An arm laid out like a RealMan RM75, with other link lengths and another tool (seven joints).
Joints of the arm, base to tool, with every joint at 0 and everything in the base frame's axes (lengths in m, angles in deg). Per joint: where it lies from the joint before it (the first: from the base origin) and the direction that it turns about. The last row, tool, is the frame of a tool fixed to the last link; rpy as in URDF.
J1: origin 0 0 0.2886 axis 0 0 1
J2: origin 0 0 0 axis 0 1 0
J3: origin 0 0 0.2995 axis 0 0 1
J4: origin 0 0 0 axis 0 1 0
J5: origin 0 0 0.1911 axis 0 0 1
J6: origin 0 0 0 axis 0 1 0
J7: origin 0 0 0.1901 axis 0 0 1
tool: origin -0.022 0.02 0.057 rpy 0 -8 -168.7
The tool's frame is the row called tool.
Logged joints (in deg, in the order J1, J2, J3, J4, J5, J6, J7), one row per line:
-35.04, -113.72, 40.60, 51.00, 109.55, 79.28, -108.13
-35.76, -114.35, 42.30, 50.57, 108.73, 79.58, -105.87
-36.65, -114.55, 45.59, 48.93, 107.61, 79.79, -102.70
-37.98, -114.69, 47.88, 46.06, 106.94, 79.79, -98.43
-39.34, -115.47, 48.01, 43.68, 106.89, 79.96, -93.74
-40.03, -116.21, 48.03, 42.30, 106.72, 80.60, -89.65
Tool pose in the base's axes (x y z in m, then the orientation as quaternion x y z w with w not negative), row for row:
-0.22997, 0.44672, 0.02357, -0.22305, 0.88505, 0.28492, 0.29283
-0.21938, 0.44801, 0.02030, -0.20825, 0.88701, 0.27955, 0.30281
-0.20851, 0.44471, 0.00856, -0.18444, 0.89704, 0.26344, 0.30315
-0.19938, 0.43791, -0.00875, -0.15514, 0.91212, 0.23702, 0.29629
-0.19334, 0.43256, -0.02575, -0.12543, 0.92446, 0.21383, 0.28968
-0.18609, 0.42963, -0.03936, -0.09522, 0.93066, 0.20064, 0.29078
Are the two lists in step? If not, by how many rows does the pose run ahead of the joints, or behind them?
The pose runs 1 row behind the joints: the pose in row i belongs to the joints in row i - 1.
